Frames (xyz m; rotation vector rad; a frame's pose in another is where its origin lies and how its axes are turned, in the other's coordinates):
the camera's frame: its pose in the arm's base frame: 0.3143 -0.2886 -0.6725 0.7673 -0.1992 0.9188
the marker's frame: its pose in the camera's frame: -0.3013 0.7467 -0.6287 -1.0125 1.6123 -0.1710
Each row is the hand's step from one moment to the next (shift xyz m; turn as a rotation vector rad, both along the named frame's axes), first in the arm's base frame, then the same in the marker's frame.
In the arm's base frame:
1: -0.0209 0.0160 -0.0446 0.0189 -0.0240 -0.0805
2: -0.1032 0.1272 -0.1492 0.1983 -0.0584 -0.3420
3: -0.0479 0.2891 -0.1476 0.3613 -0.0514 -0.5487
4: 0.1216 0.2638 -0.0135 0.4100 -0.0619 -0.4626
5: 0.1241 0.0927 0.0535 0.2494 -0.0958 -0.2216
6: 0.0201 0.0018 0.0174 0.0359 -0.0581 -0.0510
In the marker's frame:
1: 0.0334 0.0392 -0.0052 0.0709 0.0048 -0.0486
2: 0.1170 0.1828 0.0445 0.3646 -0.0709 -0.1475
3: 0.1833 0.1821 0.2022 0.6152 -0.1392 -0.1909
4: 0.1356 -0.0232 0.2562 0.5598 -0.2161 -0.1608
5: 0.0333 -0.1009 0.1248 0.2736 -0.1703 -0.1289
6: -0.0056 -0.0234 0.0113 0.0439 -0.0310 -0.0662

